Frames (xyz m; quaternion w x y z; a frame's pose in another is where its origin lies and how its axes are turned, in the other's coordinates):
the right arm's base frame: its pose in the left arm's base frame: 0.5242 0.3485 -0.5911 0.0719 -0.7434 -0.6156 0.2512
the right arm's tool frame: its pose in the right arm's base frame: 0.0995 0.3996 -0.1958 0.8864 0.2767 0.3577 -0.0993
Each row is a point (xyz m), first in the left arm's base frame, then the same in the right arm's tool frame.
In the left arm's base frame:
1: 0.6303 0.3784 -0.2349
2: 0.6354 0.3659 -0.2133
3: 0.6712 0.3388 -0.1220
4: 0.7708 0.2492 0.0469
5: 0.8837 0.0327 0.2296
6: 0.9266 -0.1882 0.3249
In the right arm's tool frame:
1: -0.0113 -0.5117 0.0677
2: -0.0112 -0.5273 0.0476
3: 0.0162 -0.5830 -0.0330
4: 0.0484 -0.6700 -0.2276
5: -0.0130 -0.7706 -0.5089
6: -0.1407 -0.8408 -0.7050

